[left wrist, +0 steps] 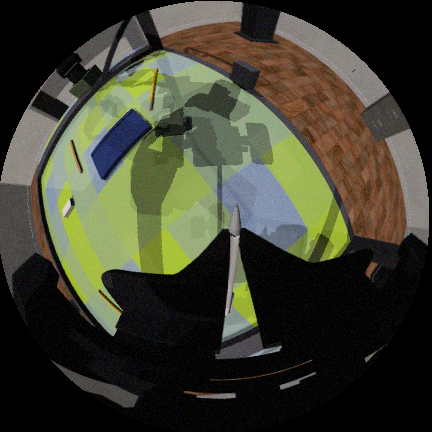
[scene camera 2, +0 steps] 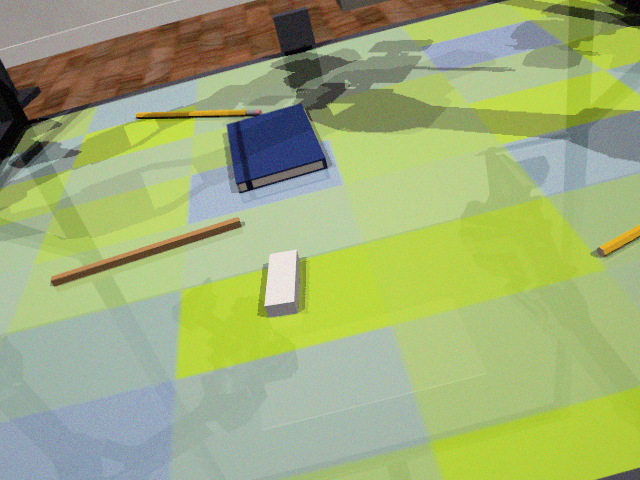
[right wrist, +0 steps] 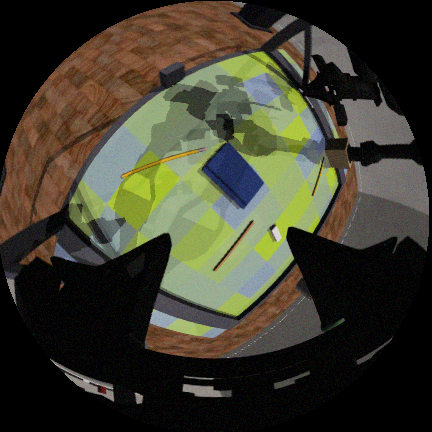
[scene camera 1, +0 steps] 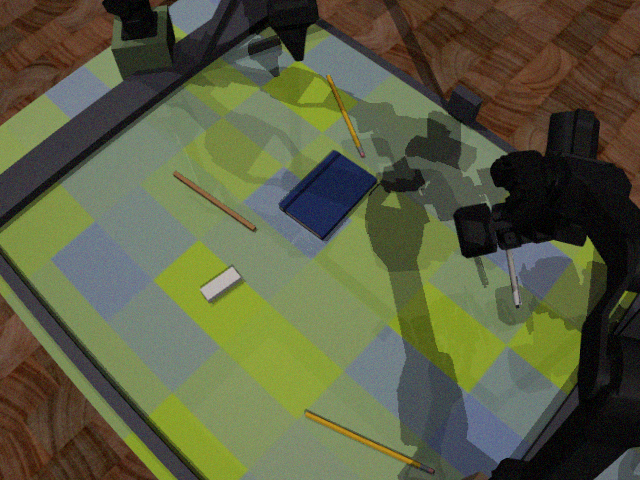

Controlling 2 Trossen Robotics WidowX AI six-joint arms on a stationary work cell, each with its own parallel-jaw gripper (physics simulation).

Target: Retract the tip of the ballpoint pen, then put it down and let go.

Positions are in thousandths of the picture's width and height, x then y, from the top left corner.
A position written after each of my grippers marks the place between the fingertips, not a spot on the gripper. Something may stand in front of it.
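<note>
In scene camera 1 I see my right gripper (scene camera 1: 465,97), which is open and holds nothing, and my left gripper (scene camera 1: 788,480), together with a blue notebook (scene camera 1: 499,424). In scene camera 2 a brown stick (scene camera 2: 327,482), a white eraser (scene camera 2: 441,607) and the blue notebook (scene camera 2: 438,303) rest on the table. A ballpoint pen is out of frame in scene camera 2. The left wrist view shows me the ballpoint pen (left wrist: 543,527), the blue notebook (left wrist: 274,325) and my left gripper (left wrist: 541,541). The right wrist view shows my right gripper (right wrist: 534,547), my left gripper (right wrist: 696,214) and the blue notebook (right wrist: 527,390).
</note>
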